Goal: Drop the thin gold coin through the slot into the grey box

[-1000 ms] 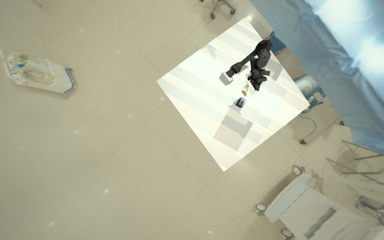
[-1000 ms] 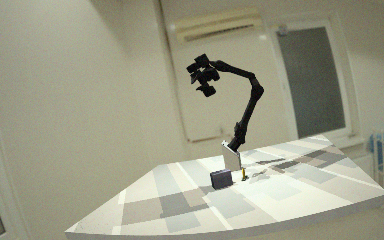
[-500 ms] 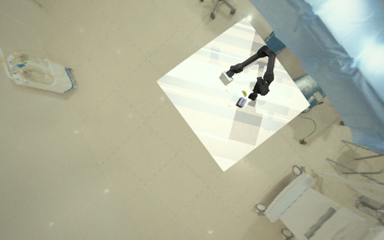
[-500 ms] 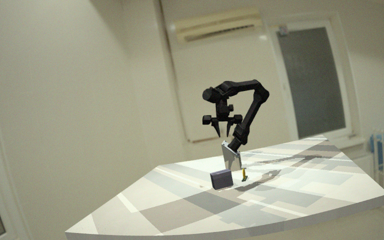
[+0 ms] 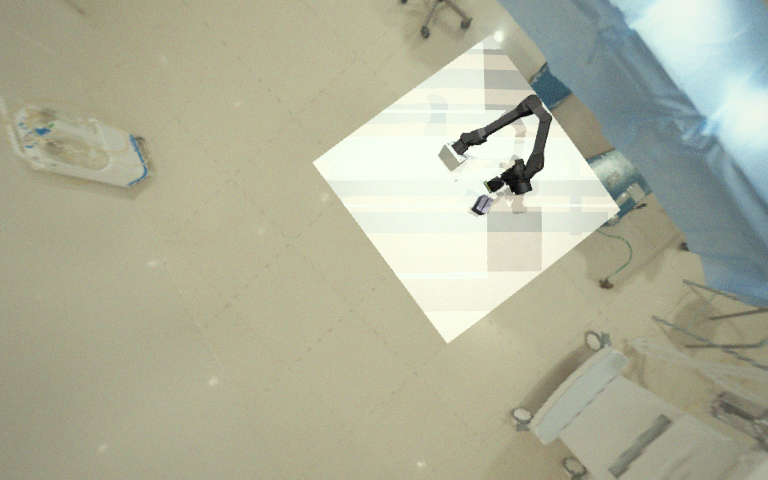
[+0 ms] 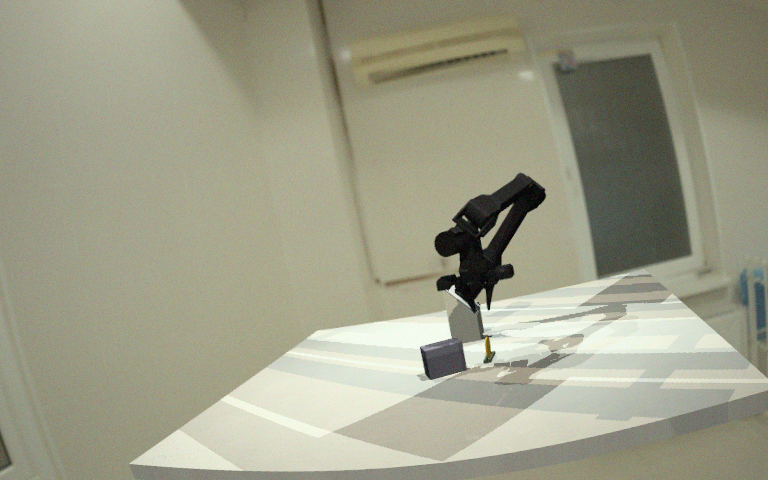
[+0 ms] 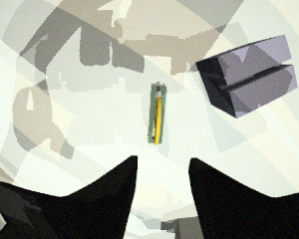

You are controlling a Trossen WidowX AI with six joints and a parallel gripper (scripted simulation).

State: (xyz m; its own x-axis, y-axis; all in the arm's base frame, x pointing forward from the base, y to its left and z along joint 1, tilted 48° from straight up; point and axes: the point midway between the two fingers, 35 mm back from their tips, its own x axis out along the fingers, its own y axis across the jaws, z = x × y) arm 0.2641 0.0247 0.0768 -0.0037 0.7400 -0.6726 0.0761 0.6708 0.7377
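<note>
Now: gripper tip 10 cm above the gold coin.
</note>
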